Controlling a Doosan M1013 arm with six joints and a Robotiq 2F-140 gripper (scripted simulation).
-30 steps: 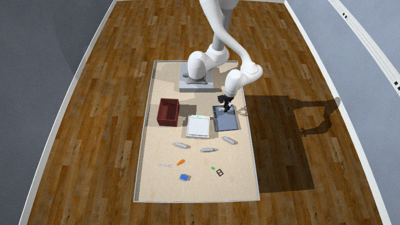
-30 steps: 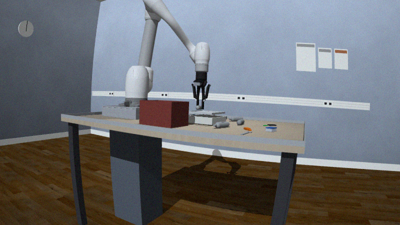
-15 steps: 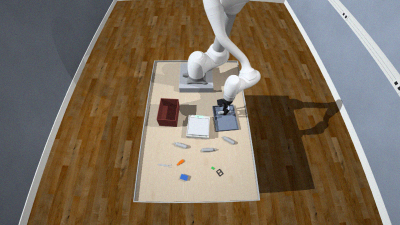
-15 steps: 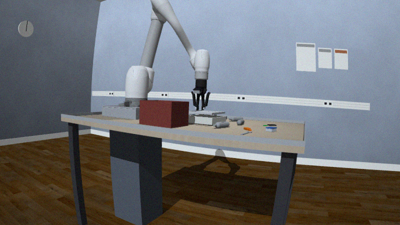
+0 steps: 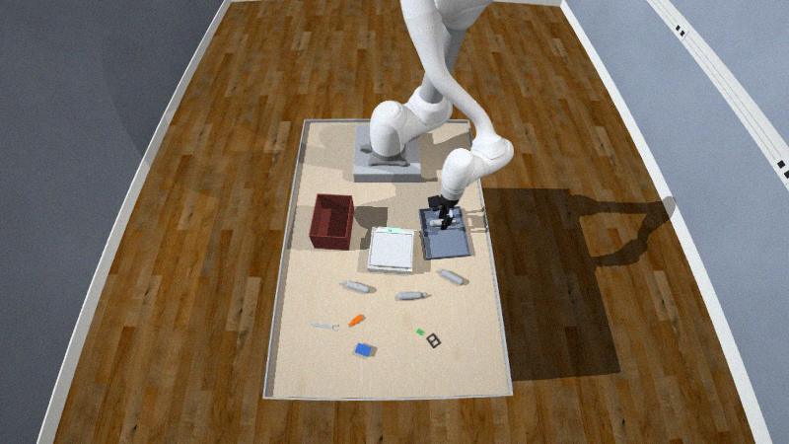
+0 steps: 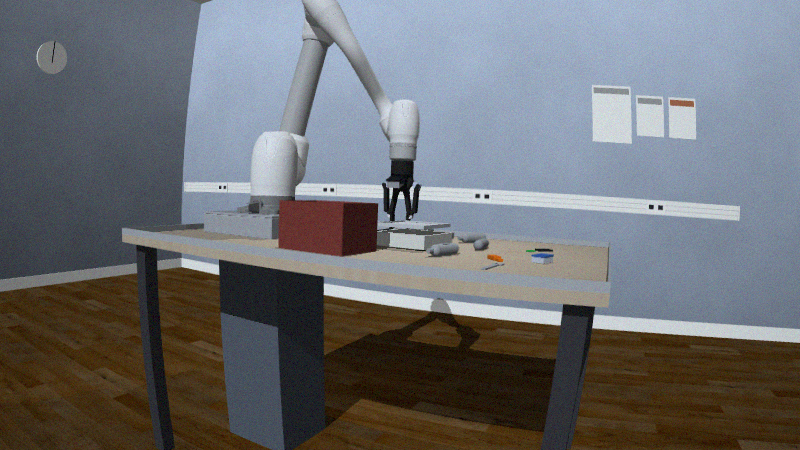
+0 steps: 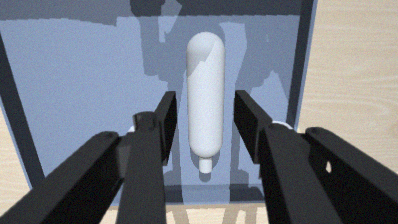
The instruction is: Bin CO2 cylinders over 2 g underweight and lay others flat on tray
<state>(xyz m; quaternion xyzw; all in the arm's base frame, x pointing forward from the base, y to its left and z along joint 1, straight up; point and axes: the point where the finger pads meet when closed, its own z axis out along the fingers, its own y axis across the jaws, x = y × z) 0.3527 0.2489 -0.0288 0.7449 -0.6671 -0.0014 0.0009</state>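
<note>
My gripper is now 40 mm short of the blue-grey tray and 30 mm above it. Also, from my hand: white scale 220 mm to the right, 140 mm ahead; then green piece 470 mm ahead, 110 mm to the right, 40 mm below; then dark red scrap bin 470 mm to the right, 30 mm ahead, 10 mm below.
</note>
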